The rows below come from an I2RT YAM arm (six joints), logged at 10 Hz.
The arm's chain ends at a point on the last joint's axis. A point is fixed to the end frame.
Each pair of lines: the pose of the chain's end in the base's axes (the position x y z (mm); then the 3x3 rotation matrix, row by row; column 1 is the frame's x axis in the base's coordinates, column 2 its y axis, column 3 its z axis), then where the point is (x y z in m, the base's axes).
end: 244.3, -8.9, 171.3; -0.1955, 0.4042, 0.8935; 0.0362, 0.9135, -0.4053; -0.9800, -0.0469, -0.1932
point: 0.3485 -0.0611 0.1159
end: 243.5, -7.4, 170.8; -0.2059, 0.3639, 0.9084; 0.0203, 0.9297, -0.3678; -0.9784, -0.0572, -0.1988
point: 0.3494 -0.0555 0.1148
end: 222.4, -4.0, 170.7; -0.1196, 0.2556, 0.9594; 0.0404, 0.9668, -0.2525; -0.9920, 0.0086, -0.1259
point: 0.3377 -0.0372 0.1232
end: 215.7, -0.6, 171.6; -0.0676, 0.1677, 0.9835; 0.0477, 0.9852, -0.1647; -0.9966, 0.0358, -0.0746
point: 0.3360 -0.0226 0.1303
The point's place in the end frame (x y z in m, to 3 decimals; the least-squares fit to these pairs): 0.032 -0.003 0.125
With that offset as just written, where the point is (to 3 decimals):
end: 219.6, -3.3, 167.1; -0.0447, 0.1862, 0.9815; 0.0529, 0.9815, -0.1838; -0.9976, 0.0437, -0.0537
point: 0.340 -0.028 0.128
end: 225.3, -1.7, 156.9; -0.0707, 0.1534, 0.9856; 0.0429, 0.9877, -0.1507; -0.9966, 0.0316, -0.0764
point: 0.346 -0.022 0.115
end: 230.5, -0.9, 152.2; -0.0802, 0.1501, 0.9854; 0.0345, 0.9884, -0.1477; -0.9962, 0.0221, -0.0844
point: 0.351 -0.021 0.110
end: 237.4, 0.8, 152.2; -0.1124, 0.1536, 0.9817; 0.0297, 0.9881, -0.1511; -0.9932, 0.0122, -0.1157
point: 0.356 -0.020 0.106
